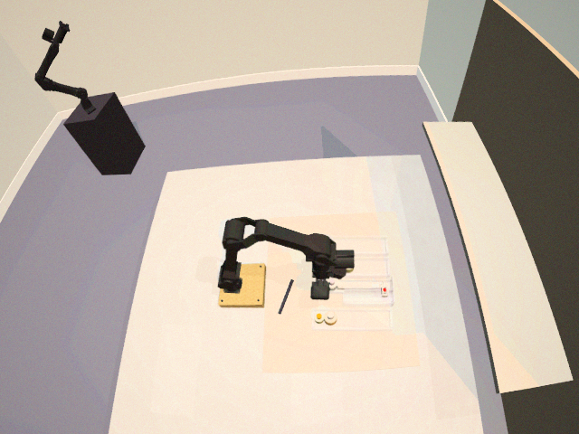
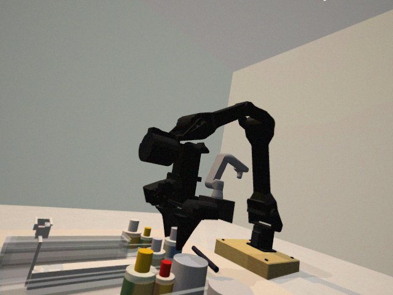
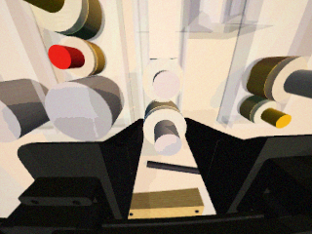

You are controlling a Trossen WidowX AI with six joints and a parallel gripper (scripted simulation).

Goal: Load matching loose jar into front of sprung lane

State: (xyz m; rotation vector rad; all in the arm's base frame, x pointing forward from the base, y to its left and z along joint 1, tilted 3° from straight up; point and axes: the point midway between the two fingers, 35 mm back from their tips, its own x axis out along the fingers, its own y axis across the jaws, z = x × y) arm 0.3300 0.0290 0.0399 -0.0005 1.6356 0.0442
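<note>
My gripper tip is now 130 mm past the black rod, 50 mm to the left of it and 40 mm above it. Round my gripper tip: pusher plate: 150 mm ahead, 20 mm to the right; then clear sprung lane: 150 mm ahead, 20 mm to the right, 30 mm below.
</note>
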